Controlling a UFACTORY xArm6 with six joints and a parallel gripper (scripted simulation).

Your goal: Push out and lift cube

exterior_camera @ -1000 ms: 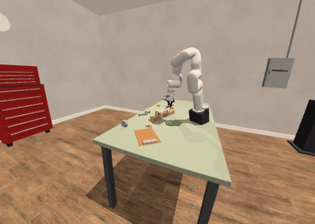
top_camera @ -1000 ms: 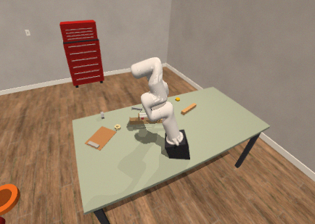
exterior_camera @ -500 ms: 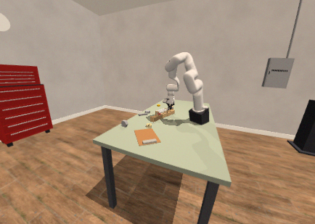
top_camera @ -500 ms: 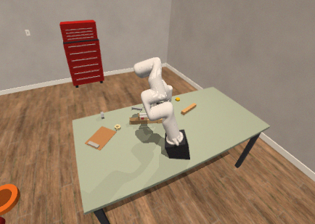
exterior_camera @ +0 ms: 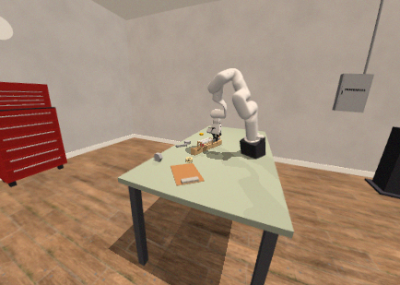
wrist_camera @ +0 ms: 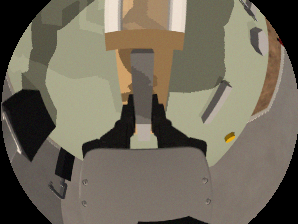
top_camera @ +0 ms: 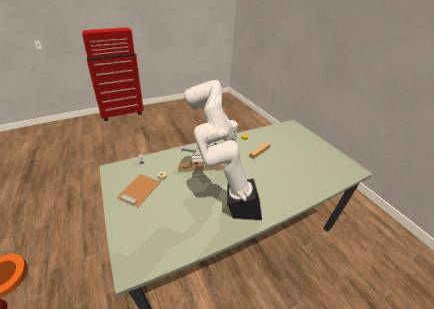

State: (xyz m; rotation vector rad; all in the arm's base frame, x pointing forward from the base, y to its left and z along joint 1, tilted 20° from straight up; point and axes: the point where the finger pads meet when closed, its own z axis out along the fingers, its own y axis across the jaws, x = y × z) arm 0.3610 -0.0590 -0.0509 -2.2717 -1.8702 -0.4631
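My gripper is now 3 cm short of the wooden channel, 16 cm to the right of it and 1 cm above it. Also, from my hand: red cube (4 cm ahead, 21 cm to the left, 1 cm below); then thin grey rod (1 cm below); then wooden block (10 cm ahead, 31 cm to the right, 5 cm below).
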